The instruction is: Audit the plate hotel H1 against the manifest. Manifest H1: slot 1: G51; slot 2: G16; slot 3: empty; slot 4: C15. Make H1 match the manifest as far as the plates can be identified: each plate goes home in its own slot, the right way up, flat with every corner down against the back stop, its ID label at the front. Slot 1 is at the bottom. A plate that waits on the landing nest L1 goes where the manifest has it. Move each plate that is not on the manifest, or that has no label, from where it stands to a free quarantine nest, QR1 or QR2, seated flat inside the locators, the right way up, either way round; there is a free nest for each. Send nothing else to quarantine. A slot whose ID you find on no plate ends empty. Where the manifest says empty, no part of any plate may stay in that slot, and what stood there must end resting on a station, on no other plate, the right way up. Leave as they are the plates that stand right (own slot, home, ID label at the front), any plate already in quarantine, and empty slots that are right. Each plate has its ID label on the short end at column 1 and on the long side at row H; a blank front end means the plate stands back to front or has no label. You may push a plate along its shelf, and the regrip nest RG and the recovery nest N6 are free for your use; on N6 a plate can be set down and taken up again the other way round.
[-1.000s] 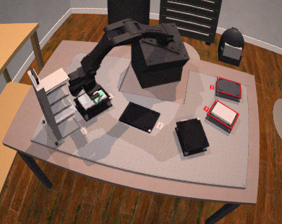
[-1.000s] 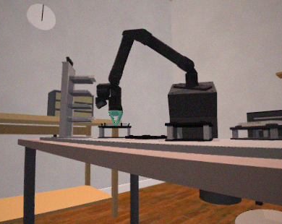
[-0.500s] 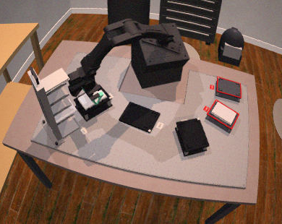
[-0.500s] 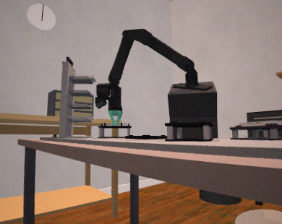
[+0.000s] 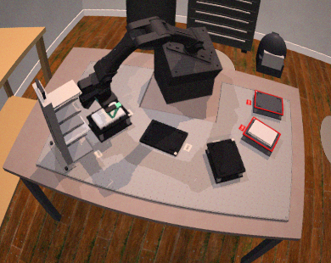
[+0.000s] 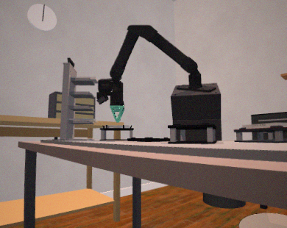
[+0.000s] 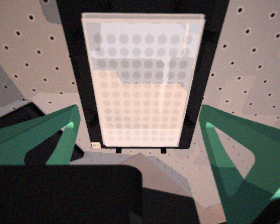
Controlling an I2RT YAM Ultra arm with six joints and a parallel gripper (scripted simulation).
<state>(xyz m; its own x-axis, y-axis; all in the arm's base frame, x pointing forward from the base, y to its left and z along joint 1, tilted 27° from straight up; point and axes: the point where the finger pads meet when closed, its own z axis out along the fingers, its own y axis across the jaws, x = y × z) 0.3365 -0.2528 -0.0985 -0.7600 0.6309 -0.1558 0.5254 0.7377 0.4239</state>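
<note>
My gripper is now 5 cm above the black regrip nest. Also, from my hand: recovery nest N6: 24 cm to the left, 10 cm below; RG label: 10 cm below, 9 cm behind, 6 cm to the left; H1 tag: 15 cm ahead, 10 cm below, 1 cm to the left.
</note>
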